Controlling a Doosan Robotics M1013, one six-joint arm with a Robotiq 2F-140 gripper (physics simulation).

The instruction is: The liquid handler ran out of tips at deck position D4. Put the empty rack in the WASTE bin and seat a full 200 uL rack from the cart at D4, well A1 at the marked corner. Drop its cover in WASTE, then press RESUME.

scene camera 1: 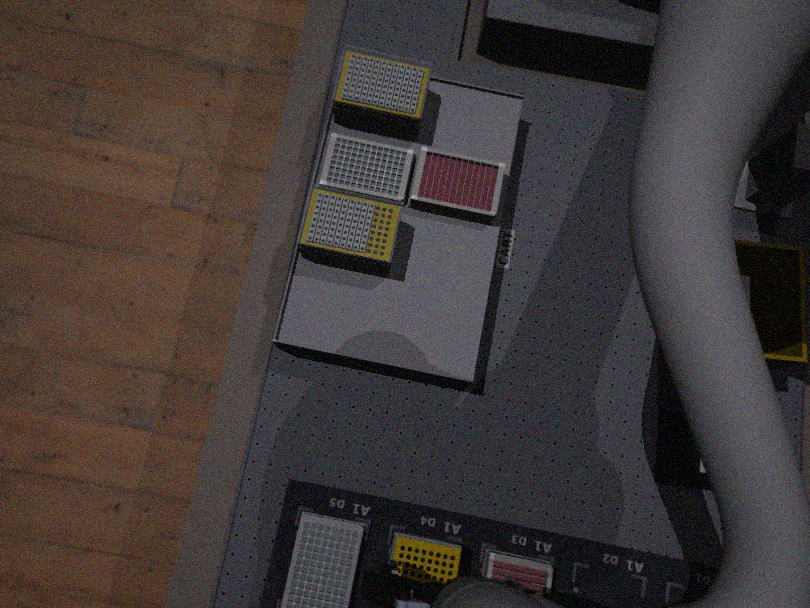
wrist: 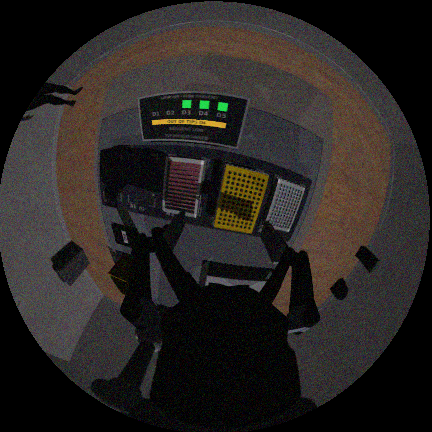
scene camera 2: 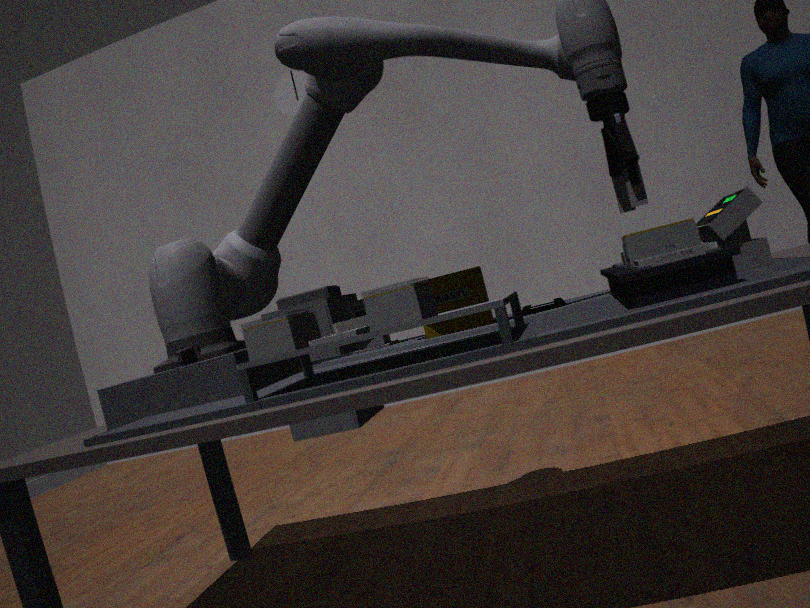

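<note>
The yellow empty rack sits at D4, its holes dark, with a shadow across its lower part in the wrist view. My gripper is open and empty, above the deck and the rack. On the cart stand a yellow-rimmed rack filled with tips and another yellow rack with several empty holes at its right. Whether either has a cover is unclear. The WASTE bin is partly behind the arm in scene camera 1. The panel shows an out-of-tips bar; RESUME is unreadable.
A white rack and a red rack stand between the yellow racks' rows on the cart. At D3 is a red rack, at D5 a white rack. A person stands beyond the panel.
</note>
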